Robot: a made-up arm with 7 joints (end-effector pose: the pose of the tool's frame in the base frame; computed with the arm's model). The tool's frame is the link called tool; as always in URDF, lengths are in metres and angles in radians. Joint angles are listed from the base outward.
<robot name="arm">
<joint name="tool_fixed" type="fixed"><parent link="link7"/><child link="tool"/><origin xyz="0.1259 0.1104 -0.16" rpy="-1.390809 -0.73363 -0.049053"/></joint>
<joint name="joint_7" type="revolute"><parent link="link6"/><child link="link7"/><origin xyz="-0.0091 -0.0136 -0.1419" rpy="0 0 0"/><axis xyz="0.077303 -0.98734 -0.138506"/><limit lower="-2.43" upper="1.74"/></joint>
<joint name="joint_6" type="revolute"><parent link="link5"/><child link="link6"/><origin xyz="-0.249 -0.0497 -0.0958" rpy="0 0 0"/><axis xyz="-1 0 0"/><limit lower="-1" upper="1.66"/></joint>
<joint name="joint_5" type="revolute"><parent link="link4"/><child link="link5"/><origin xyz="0.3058 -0.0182 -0.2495" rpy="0 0 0"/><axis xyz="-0.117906 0.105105 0.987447"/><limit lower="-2.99" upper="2.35"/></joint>
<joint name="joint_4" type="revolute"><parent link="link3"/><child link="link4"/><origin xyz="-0.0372 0.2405 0.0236" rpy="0 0 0"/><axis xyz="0 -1 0"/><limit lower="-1.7" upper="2.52"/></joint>
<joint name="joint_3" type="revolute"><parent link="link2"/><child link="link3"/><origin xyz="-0.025 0.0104 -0.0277" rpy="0 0 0"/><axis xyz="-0.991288 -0.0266 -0.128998"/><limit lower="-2.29" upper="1.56"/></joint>
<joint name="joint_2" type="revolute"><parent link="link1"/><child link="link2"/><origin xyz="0.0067 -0.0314 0.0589" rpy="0 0 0"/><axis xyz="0.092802 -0.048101 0.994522"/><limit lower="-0.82" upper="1.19"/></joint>
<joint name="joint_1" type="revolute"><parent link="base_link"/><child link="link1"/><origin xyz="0.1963 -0.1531 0.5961" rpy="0 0 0"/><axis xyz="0.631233 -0.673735 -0.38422"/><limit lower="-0.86" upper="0.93"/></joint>
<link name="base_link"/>
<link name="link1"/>
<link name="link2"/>
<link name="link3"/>
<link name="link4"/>
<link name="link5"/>
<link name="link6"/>
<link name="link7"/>
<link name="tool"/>
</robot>
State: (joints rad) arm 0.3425 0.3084 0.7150 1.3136 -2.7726 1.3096 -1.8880
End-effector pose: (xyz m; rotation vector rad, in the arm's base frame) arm 0.5508 0.6378 1.0288 0.3238 0.7580 0.0889
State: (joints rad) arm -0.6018 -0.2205 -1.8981 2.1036 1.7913 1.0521 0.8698
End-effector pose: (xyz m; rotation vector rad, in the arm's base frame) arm 0.4771 -0.7615 0.7807 1.4044 1.9816 0.8675
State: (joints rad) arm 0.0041 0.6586 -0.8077 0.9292 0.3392 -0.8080 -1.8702
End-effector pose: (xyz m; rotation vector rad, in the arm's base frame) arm 0.0420 0.2537 0.5283 -0.2030 -1.0735 1.3396
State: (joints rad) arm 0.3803 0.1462 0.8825 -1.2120 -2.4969 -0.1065 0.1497
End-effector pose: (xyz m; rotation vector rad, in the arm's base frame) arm -0.0144 -0.3824 -0.1300 1.3085 -0.5810 1.5770
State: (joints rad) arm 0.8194 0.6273 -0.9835 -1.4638 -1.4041 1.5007 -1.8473
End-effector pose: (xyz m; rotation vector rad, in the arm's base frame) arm -0.6577 -0.1775 0.6181 2.2793 -1.5040 -1.2074
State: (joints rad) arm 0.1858 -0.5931 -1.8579 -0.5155 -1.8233 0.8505 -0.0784
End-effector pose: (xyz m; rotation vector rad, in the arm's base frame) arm 0.1762 0.3748 1.2083 -0.5857 1.1400 0.0343
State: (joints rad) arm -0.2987 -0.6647 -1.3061 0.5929 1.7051 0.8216 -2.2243
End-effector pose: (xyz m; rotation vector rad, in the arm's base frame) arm 0.6377 -0.5176 0.3732 -2.4312 0.3073 0.2208
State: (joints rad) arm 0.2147 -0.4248 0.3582 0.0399 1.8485 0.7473 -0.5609
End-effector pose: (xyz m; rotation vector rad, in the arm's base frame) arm 0.6161 -0.6326 0.1408 -1.9351 -1.3599 1.1905
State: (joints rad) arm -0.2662 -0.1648 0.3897 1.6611 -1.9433 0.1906 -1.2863
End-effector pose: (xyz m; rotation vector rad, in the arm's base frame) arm 0.8433 0.5832 0.7188 -0.2260 -0.2692 -0.9893
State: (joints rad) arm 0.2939 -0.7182 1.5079 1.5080 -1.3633 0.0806 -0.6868
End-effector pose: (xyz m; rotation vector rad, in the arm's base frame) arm 0.9664 -0.4938 0.3153 -1.7730 -0.9385 -1.8342
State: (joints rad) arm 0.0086 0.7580 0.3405 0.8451 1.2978 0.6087 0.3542
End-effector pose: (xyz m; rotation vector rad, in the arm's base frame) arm 0.6561 0.2534 0.5995 0.2035 3.0995 -0.3760
